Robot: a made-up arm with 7 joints. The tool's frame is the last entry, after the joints.
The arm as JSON. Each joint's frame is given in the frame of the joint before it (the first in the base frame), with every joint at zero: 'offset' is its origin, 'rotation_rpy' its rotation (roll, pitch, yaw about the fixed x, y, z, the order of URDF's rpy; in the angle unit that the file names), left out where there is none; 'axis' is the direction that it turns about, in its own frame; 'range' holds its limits. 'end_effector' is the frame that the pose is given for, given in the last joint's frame.
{
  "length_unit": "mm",
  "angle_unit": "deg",
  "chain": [
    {
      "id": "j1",
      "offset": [
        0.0,
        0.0,
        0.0
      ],
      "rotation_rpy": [
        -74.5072,
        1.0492,
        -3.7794
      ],
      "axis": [
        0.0,
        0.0,
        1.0
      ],
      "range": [
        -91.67,
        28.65
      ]
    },
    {
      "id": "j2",
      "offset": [
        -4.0,
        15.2,
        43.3
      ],
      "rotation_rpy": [
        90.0,
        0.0,
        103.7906
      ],
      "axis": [
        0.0,
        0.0,
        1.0
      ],
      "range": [
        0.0,
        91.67
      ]
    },
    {
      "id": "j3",
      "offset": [
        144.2,
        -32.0,
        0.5
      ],
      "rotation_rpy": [
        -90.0,
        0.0,
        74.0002
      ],
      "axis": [
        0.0,
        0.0,
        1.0
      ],
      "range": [
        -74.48,
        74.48
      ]
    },
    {
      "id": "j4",
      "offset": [
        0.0,
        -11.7,
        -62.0
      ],
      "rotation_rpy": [
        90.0,
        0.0,
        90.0
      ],
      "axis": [
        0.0,
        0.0,
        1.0
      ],
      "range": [
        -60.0,
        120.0
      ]
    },
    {
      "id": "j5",
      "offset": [
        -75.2,
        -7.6,
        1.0
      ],
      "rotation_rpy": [
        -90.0,
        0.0,
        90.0
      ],
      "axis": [
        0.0,
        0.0,
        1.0
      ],
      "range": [
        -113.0,
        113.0
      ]
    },
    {
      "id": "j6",
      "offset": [
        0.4,
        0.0,
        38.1
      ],
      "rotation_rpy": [
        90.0,
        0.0,
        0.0
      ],
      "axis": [
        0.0,
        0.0,
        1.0
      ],
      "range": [
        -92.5,
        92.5
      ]
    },
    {
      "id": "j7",
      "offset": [
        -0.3,
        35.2,
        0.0
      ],
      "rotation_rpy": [
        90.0,
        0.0,
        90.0
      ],
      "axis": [
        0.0,
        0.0,
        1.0
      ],
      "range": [
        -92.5,
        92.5
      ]
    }
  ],
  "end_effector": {
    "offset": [
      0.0,
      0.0,
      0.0
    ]
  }
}
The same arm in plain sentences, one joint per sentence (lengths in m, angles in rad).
The arm has seven revolute joints in a row. What follows holds with every joint at zero, and every direction is one of the base frame's. The first joint sits at the same point as the base frame's origin and rotates about the direction (0.068403, 0.961235, 0.26711), from -1.5999 to 0.5 rad. The second joint sits 0.001 m along -x and 0.046 m along +y and 0.003 m along -z from the first joint and rotates about the direction (0.968889, -0.0002, -0.247497), from 0 to 1.5999 rad. The third joint sits 0.036 m along -x and 0.009 m along +y and 0.143 m along -z from the second joint and rotates about the direction (0.247497, -0.0001, 0.968889), from -1.2999 to 1.2999 rad. The fourth joint sits 0.004 m along -x and 0.063 m along -z from the third joint and rotates about the direction (0.0002, 1, 0), from -1.0472 to 2.0944 rad. The fifth joint sits 0.071 m along +x and 0.001 m along +y and 0.026 m along -z from the fourth joint and rotates about the direction (0.968889, -0.0002, -0.247497), from -1.9722 to 1.9722 rad. The sixth joint sits 0.037 m along +x and 0.009 m along -z from the fifth joint and rotates about the direction (0.0002, 1, 0), from -1.6144 to 1.6144 rad. The seventh joint sits 0.034 m along +x and 0.009 m along -z from the sixth joint and rotates about the direction (0.247497, -0.0001, 0.968889), from -1.6144 to 1.6144 rad. The tool frame, which is the frame that the pose is given for, sits at the same point as the seventh joint; its axes are the base frame's turned by roll 0, pitch 0.2501 and yaw -0.0002 rad (as in URDF: about the fixed x, then y, then z).
